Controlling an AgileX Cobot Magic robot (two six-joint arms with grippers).
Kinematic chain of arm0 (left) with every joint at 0, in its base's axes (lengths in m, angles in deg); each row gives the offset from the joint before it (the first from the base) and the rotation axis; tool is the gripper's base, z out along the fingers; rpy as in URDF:
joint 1: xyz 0 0 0.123 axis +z
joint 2: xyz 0 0 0 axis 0.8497 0.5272 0
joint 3: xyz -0.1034 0.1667 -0.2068 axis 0.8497 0.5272 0
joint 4: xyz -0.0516 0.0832 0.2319 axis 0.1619 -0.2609 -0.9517
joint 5: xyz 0 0 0 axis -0.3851 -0.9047 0.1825
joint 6: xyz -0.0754 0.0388 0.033 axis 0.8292 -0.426 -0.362
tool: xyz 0 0 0 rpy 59.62 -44.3 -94.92
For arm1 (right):
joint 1: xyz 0 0 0.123 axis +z
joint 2: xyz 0 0 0 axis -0.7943 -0.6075 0
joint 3: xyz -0.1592 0.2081 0.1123 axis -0.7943 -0.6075 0
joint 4: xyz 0.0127 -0.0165 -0.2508 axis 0.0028 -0.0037 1
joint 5: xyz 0 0 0 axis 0.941 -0.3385 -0.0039
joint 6: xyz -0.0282 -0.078 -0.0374 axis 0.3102 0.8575 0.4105
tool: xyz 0 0 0 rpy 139.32 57.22 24.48
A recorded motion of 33 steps. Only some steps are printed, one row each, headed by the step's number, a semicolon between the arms.
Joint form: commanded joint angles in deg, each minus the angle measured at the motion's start. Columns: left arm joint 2, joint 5, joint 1, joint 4, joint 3, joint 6; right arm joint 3, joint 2, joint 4, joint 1, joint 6, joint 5.
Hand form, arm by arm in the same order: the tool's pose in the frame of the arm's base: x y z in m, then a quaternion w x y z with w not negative. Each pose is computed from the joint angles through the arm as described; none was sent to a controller.
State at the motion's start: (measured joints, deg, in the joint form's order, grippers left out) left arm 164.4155 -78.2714 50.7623 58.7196 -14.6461 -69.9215; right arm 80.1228 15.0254 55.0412 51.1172 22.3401 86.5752
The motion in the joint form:
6: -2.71 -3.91 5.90 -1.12 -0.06 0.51; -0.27 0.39 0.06 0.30 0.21 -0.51
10: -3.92 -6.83 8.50 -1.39 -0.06 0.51; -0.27 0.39 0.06 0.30 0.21 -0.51
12: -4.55 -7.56 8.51 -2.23 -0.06 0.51; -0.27 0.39 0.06 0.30 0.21 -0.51
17: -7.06 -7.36 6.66 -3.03 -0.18 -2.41; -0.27 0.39 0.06 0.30 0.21 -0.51
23: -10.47 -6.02 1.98 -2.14 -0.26 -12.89; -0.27 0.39 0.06 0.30 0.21 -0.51
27: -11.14 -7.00 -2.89 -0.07 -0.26 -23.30; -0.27 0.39 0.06 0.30 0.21 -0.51
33: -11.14 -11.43 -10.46 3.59 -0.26 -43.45; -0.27 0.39 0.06 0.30 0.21 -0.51
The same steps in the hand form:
6: 0.3659 -0.0252 0.1579 0.20592 0.01272 0.97428 -0.09062; 0.0532 0.0001 0.1816 0.60764 0.02117 0.79385 0.01165
10: 0.3617 -0.0099 0.1641 0.19430 -0.00297 0.97666 -0.09156; 0.0532 0.0001 0.1816 0.60764 0.02117 0.79385 0.01165
12: 0.3600 -0.0096 0.1675 0.19320 0.00384 0.97716 -0.08842; 0.0532 0.0001 0.1816 0.60764 0.02117 0.79385 0.01165
17: 0.3578 -0.0205 0.1837 0.21746 0.05126 0.97138 -0.08065; 0.0532 0.0001 0.1816 0.60764 0.02117 0.79385 0.01165
23: 0.3529 -0.0495 0.2063 0.26213 0.17260 0.94700 -0.06843; 0.0532 0.0001 0.1816 0.60764 0.02117 0.79385 0.01165
27: 0.3451 -0.0809 0.2103 0.26560 0.28623 0.91791 -0.07050; 0.0532 0.0001 0.1816 0.60764 0.02117 0.79385 0.01165
33: 0.3246 -0.1291 0.2088 0.24629 0.48693 0.83405 -0.08120; 0.0532 0.0001 0.1816 0.60764 0.02117 0.79385 0.01165

